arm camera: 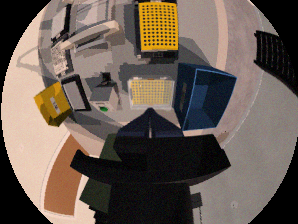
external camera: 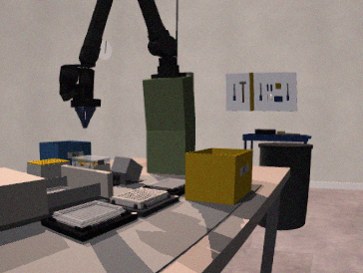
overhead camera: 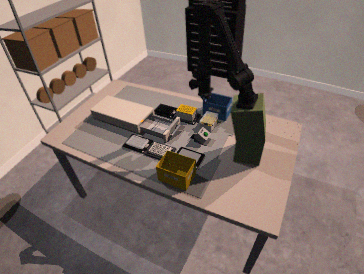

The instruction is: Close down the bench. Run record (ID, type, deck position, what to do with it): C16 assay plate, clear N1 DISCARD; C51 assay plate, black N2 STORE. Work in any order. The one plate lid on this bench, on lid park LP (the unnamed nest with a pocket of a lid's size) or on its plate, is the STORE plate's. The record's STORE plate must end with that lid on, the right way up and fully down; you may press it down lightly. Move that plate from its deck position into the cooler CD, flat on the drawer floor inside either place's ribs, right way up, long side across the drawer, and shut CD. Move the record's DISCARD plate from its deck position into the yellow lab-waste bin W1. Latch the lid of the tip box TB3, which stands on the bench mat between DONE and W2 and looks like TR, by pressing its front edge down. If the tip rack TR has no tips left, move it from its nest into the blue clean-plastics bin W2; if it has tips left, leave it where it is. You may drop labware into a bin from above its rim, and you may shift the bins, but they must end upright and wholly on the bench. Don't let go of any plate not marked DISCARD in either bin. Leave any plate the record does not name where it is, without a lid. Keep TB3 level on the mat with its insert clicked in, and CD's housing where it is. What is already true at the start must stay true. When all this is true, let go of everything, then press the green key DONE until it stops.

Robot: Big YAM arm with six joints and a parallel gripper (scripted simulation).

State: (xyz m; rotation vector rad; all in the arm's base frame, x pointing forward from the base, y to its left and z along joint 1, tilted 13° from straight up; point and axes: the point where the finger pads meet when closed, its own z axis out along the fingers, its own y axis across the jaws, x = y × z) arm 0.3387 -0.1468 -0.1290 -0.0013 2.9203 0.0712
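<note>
Now: the tip box TB3 3 cm behind my hand and 14 cm below it. Round my hand: DONE key block 5 cm behind, 15 cm to the left, 13 cm below; yellow-topped tip rack TR 15 cm ahead, 2 cm to the right, 13 cm below; green key DONE 7 cm behind, 15 cm to the left, 12 cm below.
</note>
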